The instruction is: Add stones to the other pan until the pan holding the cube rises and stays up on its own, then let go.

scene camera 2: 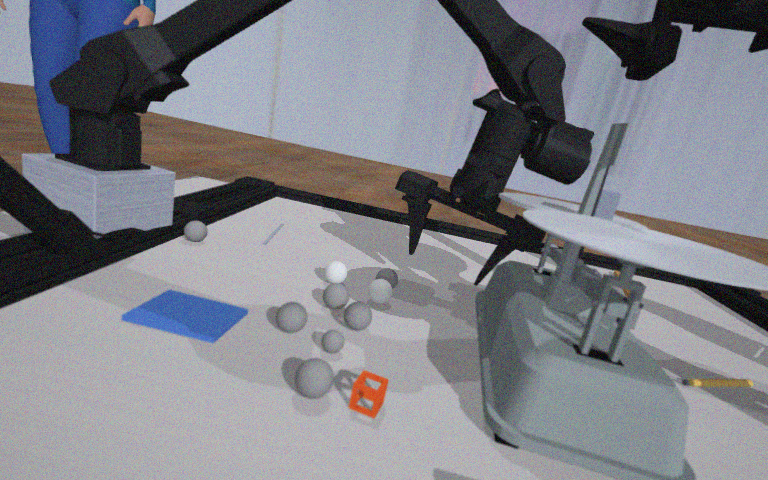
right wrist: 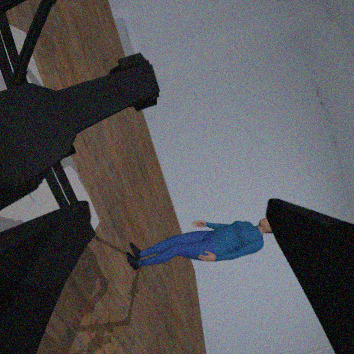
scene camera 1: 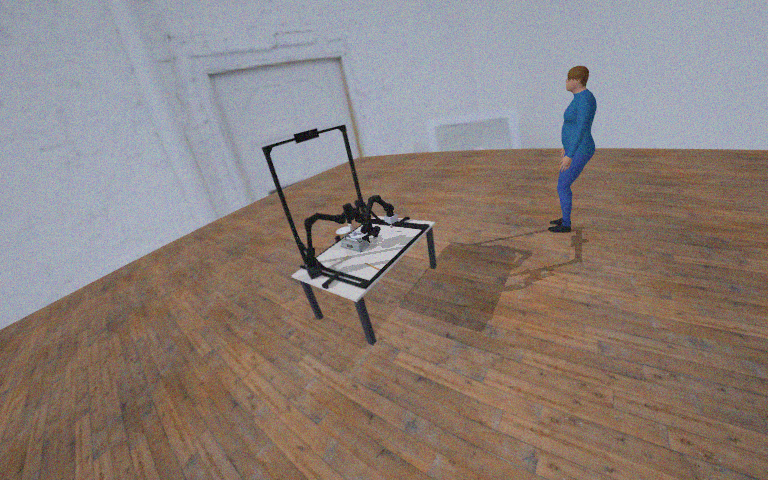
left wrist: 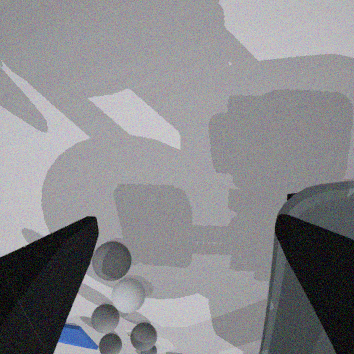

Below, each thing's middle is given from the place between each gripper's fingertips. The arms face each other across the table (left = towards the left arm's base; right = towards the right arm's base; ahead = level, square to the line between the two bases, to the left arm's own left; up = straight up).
My left gripper is now 27 cm past the orange wire-frame cube [scene camera 2: 377, 396], 2 cm to the right of it and 2 cm above it. From my left hand the other things lie so: blue flat pad [scene camera 2: 176, 312]: 23 cm behind, 20 cm to the left, 3 cm below; then grey balance scale [scene camera 2: 562, 375]: 13 cm behind, 12 cm to the right, 9 cm above.
The grey balance scale is 28 cm below my right hand, 22 cm behind it and 4 cm to the right of it. From my right hand the other things lie so: blue flat pad 40 cm below, 32 cm behind, 29 cm to the left; then orange wire-frame cube 39 cm below, 36 cm behind, 11 cm to the left.
